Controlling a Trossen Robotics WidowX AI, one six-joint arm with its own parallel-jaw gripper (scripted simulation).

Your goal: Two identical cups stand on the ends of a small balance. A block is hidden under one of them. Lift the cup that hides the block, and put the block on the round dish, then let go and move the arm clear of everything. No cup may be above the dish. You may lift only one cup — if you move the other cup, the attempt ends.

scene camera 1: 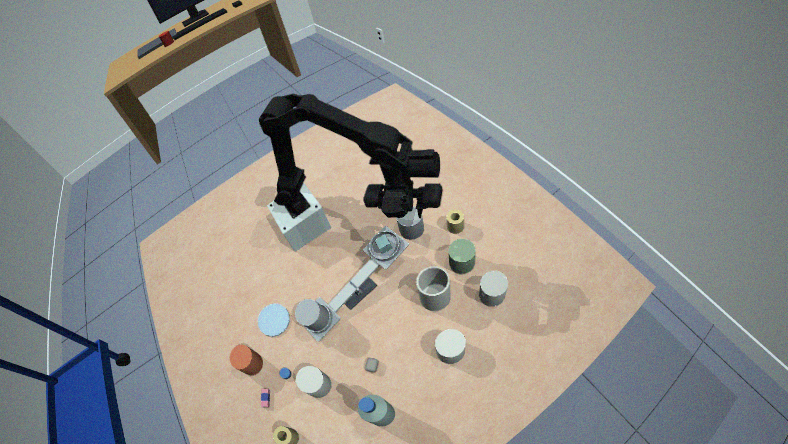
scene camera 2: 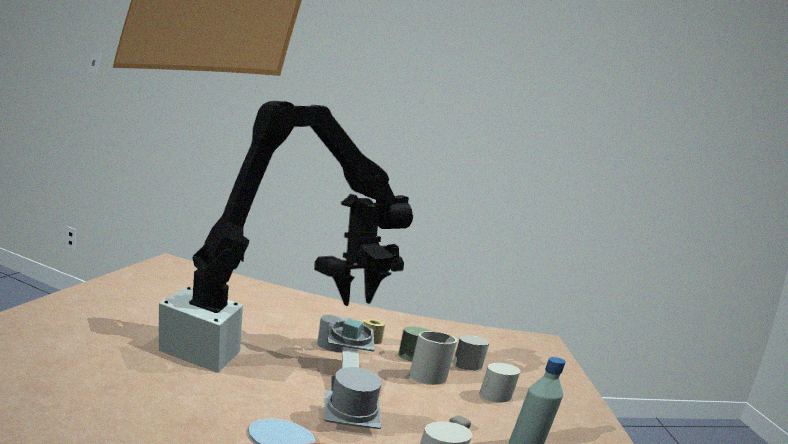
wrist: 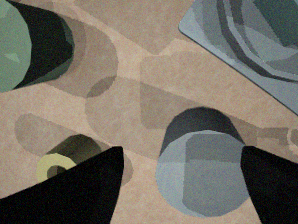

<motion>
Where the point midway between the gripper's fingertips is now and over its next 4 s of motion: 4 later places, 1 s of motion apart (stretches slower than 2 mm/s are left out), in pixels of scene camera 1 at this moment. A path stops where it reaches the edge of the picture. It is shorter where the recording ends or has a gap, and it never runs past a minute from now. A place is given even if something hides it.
The gripper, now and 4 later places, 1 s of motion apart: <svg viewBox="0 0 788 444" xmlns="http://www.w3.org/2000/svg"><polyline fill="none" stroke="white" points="409,217 396,226 382,233 383,242 380,231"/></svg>
</motion>
